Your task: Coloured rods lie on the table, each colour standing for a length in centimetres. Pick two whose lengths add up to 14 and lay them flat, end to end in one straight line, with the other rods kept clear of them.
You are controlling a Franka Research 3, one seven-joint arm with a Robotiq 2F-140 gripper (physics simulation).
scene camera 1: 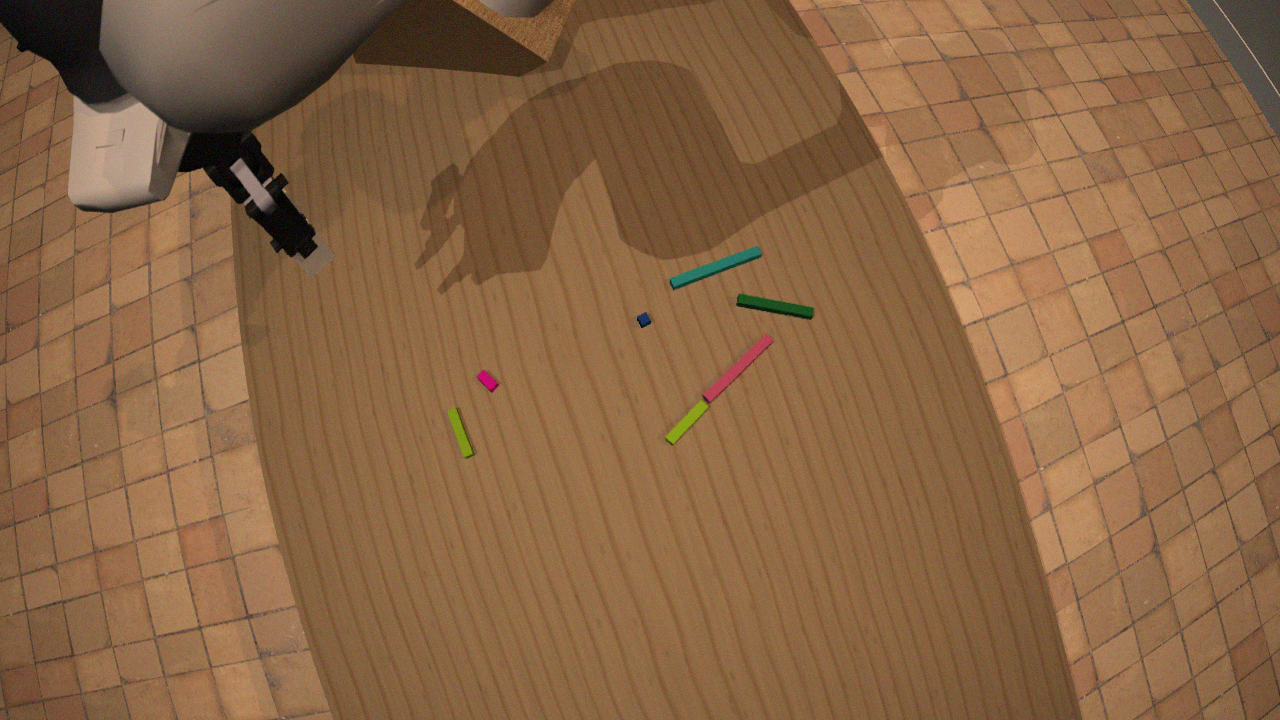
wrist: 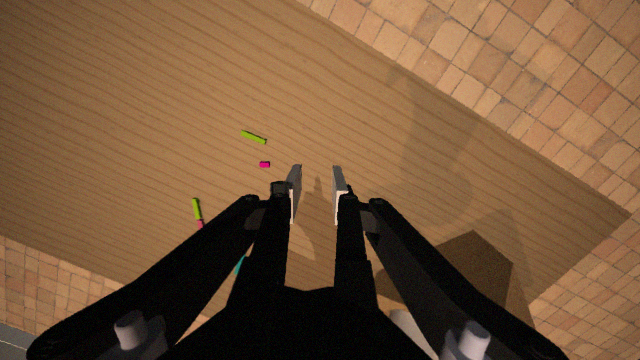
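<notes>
A pink-red rod (scene camera 1: pixel 738 368) (wrist: pixel 200 224) and a yellow-green rod (scene camera 1: pixel 687 422) (wrist: pixel 196 208) lie flat, end to end in one straight line, their ends meeting as far as I can see. A dark green rod (scene camera 1: pixel 775 306) and a teal rod (scene camera 1: pixel 716 267) (wrist: pixel 239 264) lie apart, behind them. A small blue cube (scene camera 1: pixel 643 319) lies left of the teal rod. A magenta block (scene camera 1: pixel 487 381) (wrist: pixel 264 164) and a second yellow-green rod (scene camera 1: pixel 460 433) (wrist: pixel 253 137) lie at the left. My gripper (scene camera 1: pixel 315 258) (wrist: pixel 316 178) is open partway and empty, above the table's left side, away from the rods.
The wooden table (scene camera 1: pixel 572 555) (wrist: pixel 125 90) has tiled floor on both sides. A brown angular block (scene camera 1: pixel 456 40) (wrist: pixel 475 265) stands at the back of the table. The arm hangs over the back left corner and casts a shadow near the teal rod.
</notes>
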